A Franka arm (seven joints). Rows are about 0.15 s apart.
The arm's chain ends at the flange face. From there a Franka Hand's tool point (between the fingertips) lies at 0.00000 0.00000 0.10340 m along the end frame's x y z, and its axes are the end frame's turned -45 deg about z.
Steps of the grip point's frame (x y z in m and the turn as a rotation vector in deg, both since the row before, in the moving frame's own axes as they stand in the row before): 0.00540, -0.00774, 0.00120, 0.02, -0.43, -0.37; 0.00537, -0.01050, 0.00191, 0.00, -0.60, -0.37; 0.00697, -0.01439, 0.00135, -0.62, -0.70, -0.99; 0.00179, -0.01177, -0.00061, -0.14, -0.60, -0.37; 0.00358, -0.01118, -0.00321, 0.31, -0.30, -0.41; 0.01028, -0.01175, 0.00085, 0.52, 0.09, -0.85; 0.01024, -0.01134, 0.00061, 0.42, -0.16, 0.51
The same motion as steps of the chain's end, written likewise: -0.00108, -0.00982, 0.00120, -0.29, -0.32, -0.37; -0.00286, -0.01199, 0.00192, -0.42, -0.42, -0.37; -0.00516, -0.01679, 0.00136, -0.93, -0.06, -0.99; -0.00647, -0.01053, -0.00060, -0.52, -0.33, -0.37; -0.00460, -0.01043, -0.00321, 0.01, -0.43, -0.41; -0.00048, -0.01480, 0.00085, 0.43, -0.30, -0.85; -0.00004, -0.01492, 0.00061, 0.18, -0.41, 0.51
